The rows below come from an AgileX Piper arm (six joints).
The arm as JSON. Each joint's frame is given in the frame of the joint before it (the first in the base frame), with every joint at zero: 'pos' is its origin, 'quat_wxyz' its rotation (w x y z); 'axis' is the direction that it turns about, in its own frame. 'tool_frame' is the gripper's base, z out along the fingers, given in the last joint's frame.
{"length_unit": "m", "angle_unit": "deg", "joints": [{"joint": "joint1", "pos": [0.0, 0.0, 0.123], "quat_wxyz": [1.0, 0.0, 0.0, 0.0], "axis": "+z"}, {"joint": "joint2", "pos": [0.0, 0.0, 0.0], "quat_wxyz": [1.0, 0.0, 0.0, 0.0], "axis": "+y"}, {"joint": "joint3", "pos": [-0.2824, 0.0, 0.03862], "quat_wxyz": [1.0, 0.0, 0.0, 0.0], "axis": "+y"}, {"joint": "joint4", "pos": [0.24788, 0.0, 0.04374], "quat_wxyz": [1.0, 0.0, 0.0, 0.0], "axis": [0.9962, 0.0, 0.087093]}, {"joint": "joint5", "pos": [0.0, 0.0, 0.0], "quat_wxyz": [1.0, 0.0, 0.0, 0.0], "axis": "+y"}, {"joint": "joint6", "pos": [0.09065, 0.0, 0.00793], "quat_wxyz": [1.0, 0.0, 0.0, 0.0], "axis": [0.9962, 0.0, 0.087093]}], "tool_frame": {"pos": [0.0, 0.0, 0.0], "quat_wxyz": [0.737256, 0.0, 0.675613, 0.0]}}
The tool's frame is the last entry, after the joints.
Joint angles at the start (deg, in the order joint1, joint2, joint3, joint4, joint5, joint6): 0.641 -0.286 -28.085 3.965 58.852 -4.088
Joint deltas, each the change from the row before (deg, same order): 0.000 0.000 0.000 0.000 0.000 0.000; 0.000 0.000 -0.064 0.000 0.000 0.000; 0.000 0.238 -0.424 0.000 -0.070 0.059; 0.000 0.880 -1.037 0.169 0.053 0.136; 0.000 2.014 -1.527 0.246 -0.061 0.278; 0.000 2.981 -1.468 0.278 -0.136 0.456; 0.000 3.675 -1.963 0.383 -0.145 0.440; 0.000 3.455 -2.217 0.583 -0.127 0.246
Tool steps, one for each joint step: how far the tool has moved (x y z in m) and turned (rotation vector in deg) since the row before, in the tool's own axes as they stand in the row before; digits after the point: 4 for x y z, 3 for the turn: 0.0000 0.0000 0.0000 0.000 0.000 0.000; -0.0002 0.0000 -0.0003 0.002 -0.064 -0.004; -0.0019 0.0000 -0.0011 0.011 -0.255 0.048; -0.0047 0.0002 -0.0019 -0.143 -0.114 0.214; -0.0081 0.0001 -0.0007 -0.219 0.411 0.436; -0.0092 0.0000 0.0025 -0.256 1.360 0.702; -0.0120 0.0001 0.0031 -0.331 1.546 0.763; -0.0128 0.0006 0.0020 -0.486 1.085 0.649
